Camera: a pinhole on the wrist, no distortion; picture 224 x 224 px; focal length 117.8 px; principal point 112.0 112.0 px. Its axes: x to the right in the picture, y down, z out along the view. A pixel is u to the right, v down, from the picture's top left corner.
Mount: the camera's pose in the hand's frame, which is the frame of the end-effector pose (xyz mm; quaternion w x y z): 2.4 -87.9 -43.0 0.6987 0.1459 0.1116 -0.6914
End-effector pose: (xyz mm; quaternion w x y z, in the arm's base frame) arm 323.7 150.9 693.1 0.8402 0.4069 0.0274 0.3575
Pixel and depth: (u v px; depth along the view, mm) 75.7 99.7 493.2
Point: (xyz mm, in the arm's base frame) 497.3 -257.5 901.3
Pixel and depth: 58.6 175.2 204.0
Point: 504.1 59.4 789.3
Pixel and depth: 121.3 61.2 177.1
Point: 396.3 -43.3 633.1
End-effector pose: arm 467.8 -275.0 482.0 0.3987 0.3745 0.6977 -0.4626
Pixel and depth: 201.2 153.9 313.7
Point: 85.6 -542.6 491.3
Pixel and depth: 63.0 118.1 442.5
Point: 492.4 -708.7 395.5
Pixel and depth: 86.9 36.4 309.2
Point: 484.5 -592.1 654.5
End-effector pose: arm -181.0 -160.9 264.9 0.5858 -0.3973 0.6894 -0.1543
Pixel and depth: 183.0 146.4 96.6
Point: -90.3 -286.4 358.8
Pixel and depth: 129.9 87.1 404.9
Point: 212.2 -194.8 448.7
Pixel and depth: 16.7 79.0 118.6
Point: -72.8 -133.9 292.0
